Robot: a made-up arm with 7 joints.
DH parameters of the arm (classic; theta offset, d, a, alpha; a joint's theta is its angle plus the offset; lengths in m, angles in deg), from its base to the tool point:
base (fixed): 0 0 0 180
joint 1: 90 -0.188 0.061 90
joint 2: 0 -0.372 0.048 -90
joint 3: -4.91 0 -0.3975 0
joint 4: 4.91 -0.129 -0.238 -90
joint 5: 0 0.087 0.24 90
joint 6: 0 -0.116 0.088 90
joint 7: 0 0.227 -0.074 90
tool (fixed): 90 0.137 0 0
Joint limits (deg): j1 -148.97..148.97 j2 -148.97..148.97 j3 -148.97..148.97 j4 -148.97..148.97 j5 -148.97..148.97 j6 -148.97..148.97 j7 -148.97..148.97
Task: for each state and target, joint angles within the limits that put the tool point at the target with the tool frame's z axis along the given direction. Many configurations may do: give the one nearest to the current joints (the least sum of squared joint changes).
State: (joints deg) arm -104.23 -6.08 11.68 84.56 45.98 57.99 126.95
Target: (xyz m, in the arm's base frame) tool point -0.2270 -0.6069 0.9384 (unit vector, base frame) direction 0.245 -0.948 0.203
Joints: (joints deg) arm -107.52 7.11 -13.49 62.89 69.63 58.60 125.55
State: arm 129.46 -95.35 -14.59 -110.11 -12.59 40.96 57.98
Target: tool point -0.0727 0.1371 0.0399 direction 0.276 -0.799 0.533
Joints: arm 124.36 -123.66 4.61 -88.08 -37.83 68.15 54.72
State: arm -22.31 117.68 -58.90 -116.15 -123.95 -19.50 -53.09
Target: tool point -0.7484 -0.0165 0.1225 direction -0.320 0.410 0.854
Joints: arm -7.03 97.90 -58.55 -148.09 -138.64 -24.57 -15.75
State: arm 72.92 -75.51 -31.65 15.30 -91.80 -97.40 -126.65
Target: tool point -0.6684 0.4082 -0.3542 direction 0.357 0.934 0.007
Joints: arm 46.56 -110.62 -35.51 -3.87 -126.54 -39.22 -121.34
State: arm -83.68 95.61 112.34 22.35 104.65 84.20 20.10
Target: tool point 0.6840 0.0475 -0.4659 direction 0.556 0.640 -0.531
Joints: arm -73.19 94.96 120.08 30.33 84.30 54.08 31.74
